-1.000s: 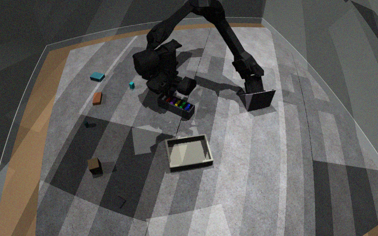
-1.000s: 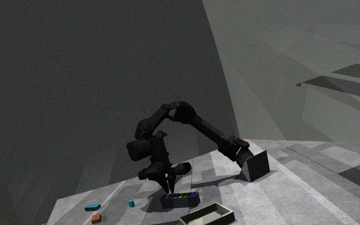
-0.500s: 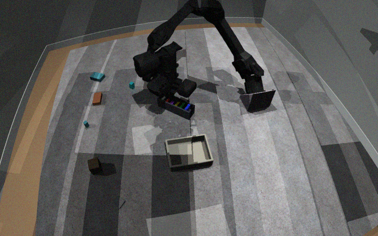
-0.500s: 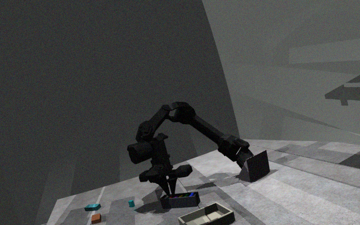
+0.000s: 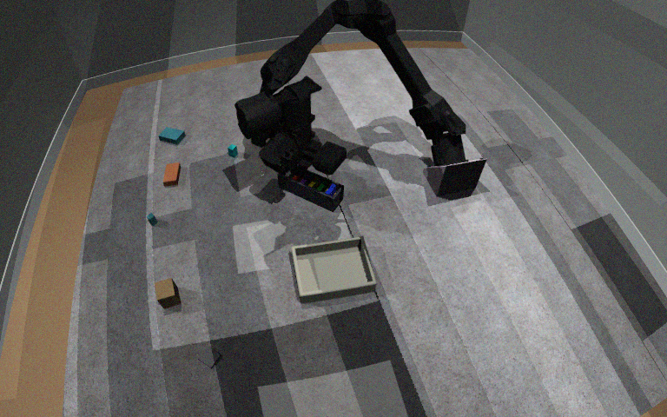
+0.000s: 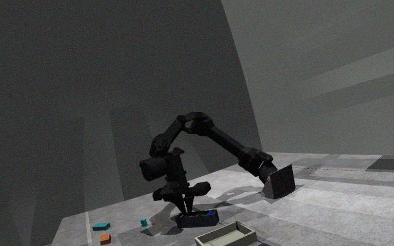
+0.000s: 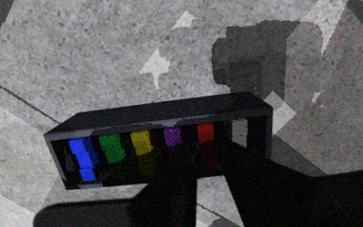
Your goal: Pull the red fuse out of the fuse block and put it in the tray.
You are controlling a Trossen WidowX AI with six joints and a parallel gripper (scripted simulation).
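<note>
The red fuse is 10 mm below my gripper tip. Also, from my gripper tip: yellow fuse: 30 mm behind, 20 mm to the left, 10 mm below; then purple fuse: 10 mm to the left, 10 mm below, 10 mm behind; then green fuse: 40 mm behind, 30 mm to the left, 10 mm below.
</note>
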